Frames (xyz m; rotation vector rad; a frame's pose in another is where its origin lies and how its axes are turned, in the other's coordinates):
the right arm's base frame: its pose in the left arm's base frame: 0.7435 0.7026 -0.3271 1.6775 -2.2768 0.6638
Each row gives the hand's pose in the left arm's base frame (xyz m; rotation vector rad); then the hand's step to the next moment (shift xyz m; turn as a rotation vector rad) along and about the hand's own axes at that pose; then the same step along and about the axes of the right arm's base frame.
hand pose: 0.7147 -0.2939 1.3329 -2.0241 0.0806 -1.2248
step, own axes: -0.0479 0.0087 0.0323 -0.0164 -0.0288 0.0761
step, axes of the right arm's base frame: -0.0491 0.0162 0.0271 -0.0782 -0.0197 -0.0196
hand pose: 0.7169 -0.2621 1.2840 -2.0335 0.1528 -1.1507
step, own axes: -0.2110 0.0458 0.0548 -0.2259 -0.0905 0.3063
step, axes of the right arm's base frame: -0.1416 0.1292 0.1135 -0.3888 0.0431 -0.0028
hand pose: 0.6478 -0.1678 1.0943 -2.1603 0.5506 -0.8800
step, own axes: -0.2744 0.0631 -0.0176 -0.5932 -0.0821 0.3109
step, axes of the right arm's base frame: -0.1029 0.2556 0.0603 -0.5684 0.3633 0.0120
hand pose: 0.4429 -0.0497 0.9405 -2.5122 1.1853 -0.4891
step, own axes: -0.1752 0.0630 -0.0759 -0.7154 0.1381 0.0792
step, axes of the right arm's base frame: -0.0128 0.1891 -0.0670 -0.3678 0.6312 -0.0591
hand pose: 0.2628 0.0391 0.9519 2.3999 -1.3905 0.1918
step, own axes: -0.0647 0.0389 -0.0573 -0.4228 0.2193 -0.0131
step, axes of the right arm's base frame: -0.0082 0.0633 -0.0700 -0.1086 0.4528 -0.1010
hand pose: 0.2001 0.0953 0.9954 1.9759 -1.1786 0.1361
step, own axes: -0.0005 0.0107 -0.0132 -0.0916 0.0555 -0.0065
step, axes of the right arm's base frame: 0.0022 0.0029 -0.0166 -0.0193 0.1015 -0.0288
